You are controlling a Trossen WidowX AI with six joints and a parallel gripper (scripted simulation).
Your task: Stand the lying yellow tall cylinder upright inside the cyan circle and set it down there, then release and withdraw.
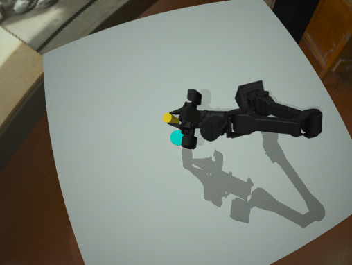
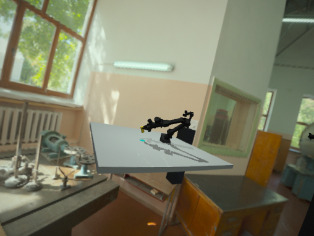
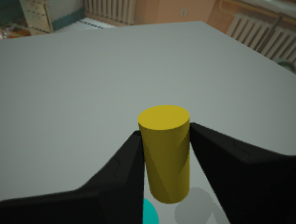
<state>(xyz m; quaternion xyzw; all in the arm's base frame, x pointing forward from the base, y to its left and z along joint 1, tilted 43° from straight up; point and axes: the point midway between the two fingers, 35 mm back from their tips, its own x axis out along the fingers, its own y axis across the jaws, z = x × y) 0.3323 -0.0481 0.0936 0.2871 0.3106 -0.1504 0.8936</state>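
The cyan circle lies 13 cm below my gripper tip, 3 cm to the left of it and 3 cm behind it. Round my gripper tip: yellow cylinder: 2 cm below, 1 cm behind.
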